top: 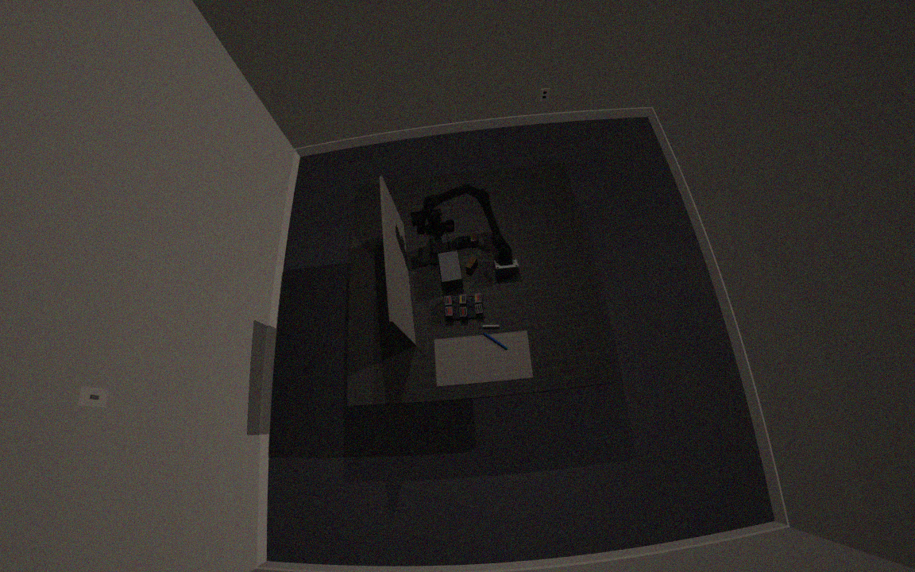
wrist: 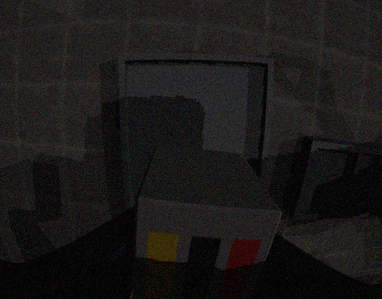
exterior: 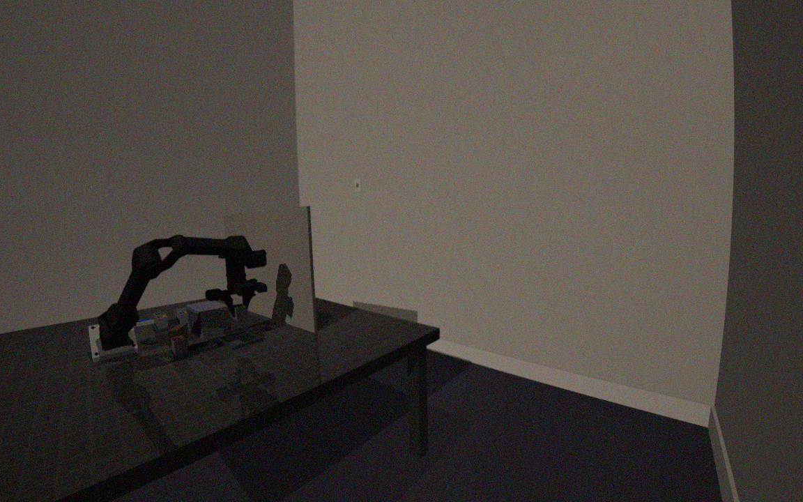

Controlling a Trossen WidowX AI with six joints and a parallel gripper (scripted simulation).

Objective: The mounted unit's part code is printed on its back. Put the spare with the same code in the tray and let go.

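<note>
Now: gripper tip 80 mm above the shallow rectangular tray. From my gripper tip the other things lie so: white spare block: 20 mm above; then white upright panel: 200 mm to the left, 190 mm ahead, 140 mm above; then grey mounted unit: 200 mm to the left, 40 mm behind, 30 mm below.
</note>
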